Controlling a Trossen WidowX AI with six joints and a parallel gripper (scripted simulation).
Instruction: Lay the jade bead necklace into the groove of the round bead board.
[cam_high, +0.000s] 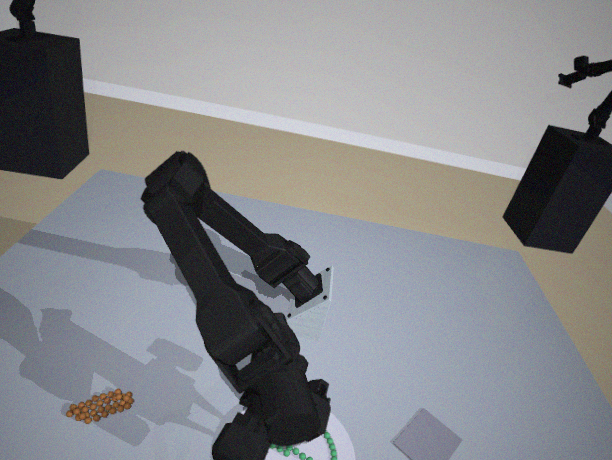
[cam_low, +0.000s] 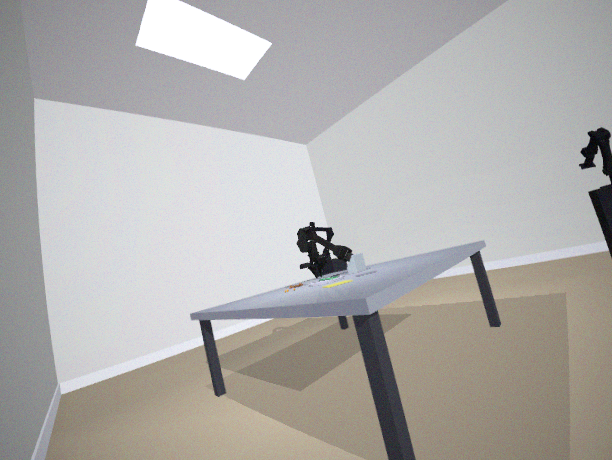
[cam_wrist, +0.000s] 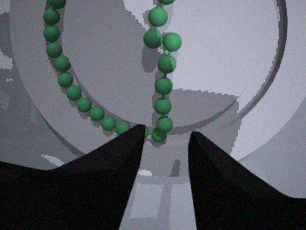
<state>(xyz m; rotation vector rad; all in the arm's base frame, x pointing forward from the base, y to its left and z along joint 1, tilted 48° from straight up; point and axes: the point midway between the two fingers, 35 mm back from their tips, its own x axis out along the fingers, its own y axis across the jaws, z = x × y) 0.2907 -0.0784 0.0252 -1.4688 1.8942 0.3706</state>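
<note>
Now: the round bead board 50 mm to the left of my gripper tip, 20 mm below it and 10 mm ahead of it. The rest, counted from my gripper tip: yellow strip (280 mm to the left, 210 mm ahead, 30 mm below); flat grey square (290 mm to the left, 40 mm behind, 30 mm below).
</note>
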